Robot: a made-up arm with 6 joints. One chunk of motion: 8 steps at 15 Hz.
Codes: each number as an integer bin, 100 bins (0 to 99) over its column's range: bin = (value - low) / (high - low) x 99, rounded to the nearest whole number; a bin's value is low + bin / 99 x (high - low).
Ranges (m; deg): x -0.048..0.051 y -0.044..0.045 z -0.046..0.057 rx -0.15..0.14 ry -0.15..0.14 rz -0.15..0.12
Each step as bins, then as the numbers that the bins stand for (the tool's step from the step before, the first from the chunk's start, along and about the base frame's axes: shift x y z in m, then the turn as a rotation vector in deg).
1 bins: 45 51 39 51 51 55
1 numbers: -0.00300 0.00185 -0.00542 -0.001 -0.001 0.000
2 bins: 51 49 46 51 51 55
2 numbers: 0.00300 0.00005 0.00186 -0.001 -0.001 0.000
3 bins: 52 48 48 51 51 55
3 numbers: 0.00400 -0.00085 0.00394 -0.001 -0.001 0.000
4 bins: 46 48 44 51 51 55
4 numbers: -0.00200 -0.00085 -0.00022 -0.001 -0.001 0.000
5 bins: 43 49 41 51 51 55
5 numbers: -0.00500 0.00005 -0.00334 -0.001 -0.001 0.000
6 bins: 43 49 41 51 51 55
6 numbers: -0.00500 0.00005 -0.00334 -0.001 -0.001 0.000
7 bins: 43 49 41 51 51 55
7 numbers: -0.00500 0.00005 -0.00334 -0.001 -0.001 0.000
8 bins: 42 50 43 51 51 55
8 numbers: -0.00600 0.00095 -0.00126 -0.001 -0.001 0.000
